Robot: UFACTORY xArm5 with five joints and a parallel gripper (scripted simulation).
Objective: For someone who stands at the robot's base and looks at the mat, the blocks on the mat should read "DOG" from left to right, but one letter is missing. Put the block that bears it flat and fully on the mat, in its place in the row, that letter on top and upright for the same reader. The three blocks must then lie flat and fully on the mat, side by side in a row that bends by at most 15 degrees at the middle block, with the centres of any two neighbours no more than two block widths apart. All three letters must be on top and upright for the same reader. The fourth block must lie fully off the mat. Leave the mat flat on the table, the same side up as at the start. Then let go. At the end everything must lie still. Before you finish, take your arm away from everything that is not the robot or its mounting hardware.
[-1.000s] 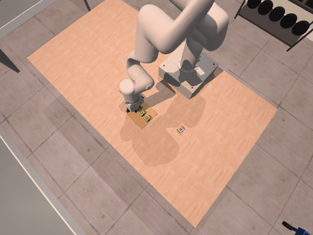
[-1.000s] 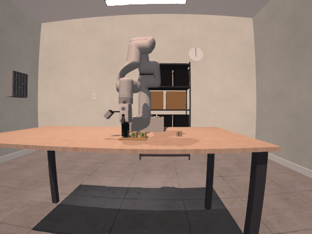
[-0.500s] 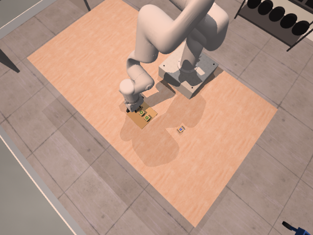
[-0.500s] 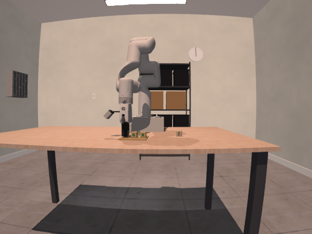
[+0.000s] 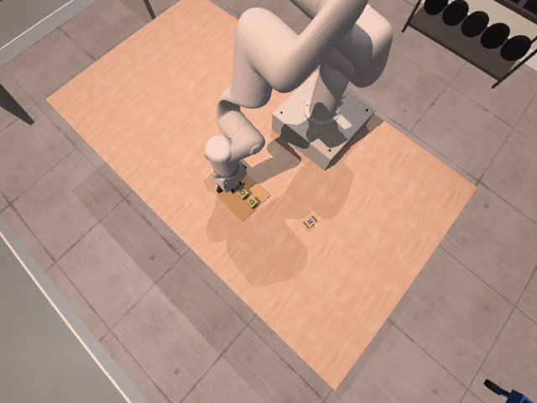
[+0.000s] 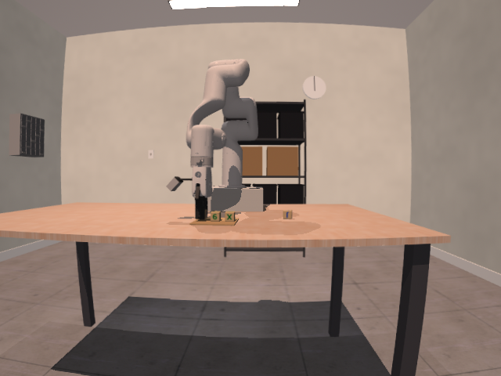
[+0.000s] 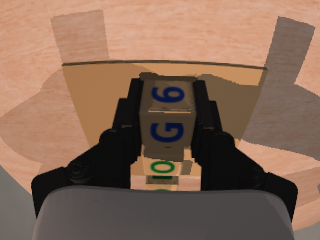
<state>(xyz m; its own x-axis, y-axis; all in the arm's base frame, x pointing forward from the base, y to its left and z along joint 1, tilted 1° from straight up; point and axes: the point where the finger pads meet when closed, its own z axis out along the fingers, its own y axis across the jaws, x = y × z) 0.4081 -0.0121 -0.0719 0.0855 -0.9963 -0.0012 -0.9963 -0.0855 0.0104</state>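
Now: the blue-lettered block 1 cm below my hand. The rest, counted from my hand: mat (5 cm to the left, 3 cm below).
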